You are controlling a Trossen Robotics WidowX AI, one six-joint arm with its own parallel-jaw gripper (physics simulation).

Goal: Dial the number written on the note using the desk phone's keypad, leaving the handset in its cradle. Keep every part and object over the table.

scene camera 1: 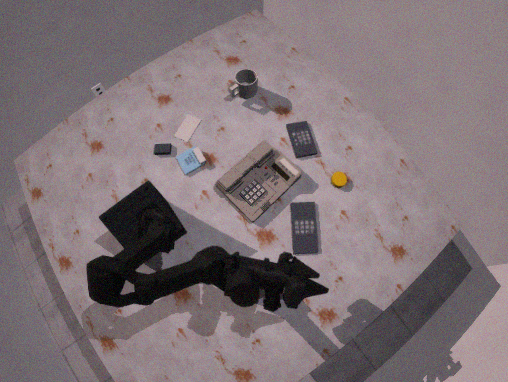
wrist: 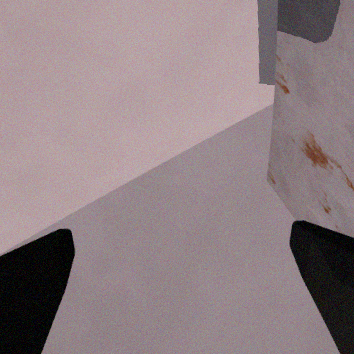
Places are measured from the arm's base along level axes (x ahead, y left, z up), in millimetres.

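Where they show: gripper, between the fingertips: (scene camera 1: 323, 283) (wrist: 182, 238); arm's base, origin of its link: (scene camera 1: 150, 216).
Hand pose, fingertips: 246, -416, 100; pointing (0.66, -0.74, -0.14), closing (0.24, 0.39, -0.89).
Note:
Things, the pixels of their top centre, and the offset from my fingertips, as dx, dy, dz.
- beige desk phone, centre of its top: (scene camera 1: 258, 176) +87, +353, -192
- blue note, centre of its top: (scene camera 1: 189, 159) -49, +547, -224
- whitish card, centre of its top: (scene camera 1: 187, 127) +12, +663, -232
- yellow disc, centre of its top: (scene camera 1: 339, 178) +298, +194, -215
- grey mug, centre of its top: (scene camera 1: 242, 78) +257, +663, -148
- small black block, centre of its top: (scene camera 1: 162, 148) -104, +645, -219
The beige desk phone (scene camera 1: 279, 196) lies near the middle of the table in the scene view. Its handset (scene camera 1: 243, 166) rests in the cradle along the upper-left side, and its keypad (scene camera 1: 253, 192) faces up with light keys. A blue note (scene camera 1: 188, 162) with dark writing too small to read lies left of the phone, with a pale piece at its right edge. A whitish card (scene camera 1: 188, 128) lies above it. My gripper (scene camera 1: 323, 283) (wrist: 182, 238) is open and empty, to the lower right of the phone and apart from it. The phone and note do not show in the wrist view.
Two dark calculator-like pads (scene camera 1: 302, 139) (scene camera 1: 304, 242) lie right of the phone. A yellow disc (scene camera 1: 339, 179) is further right. A grey mug (scene camera 1: 246, 85) stands above, and a small black block (scene camera 1: 162, 149) lies left of the blue note. The table edge shows in the wrist view.

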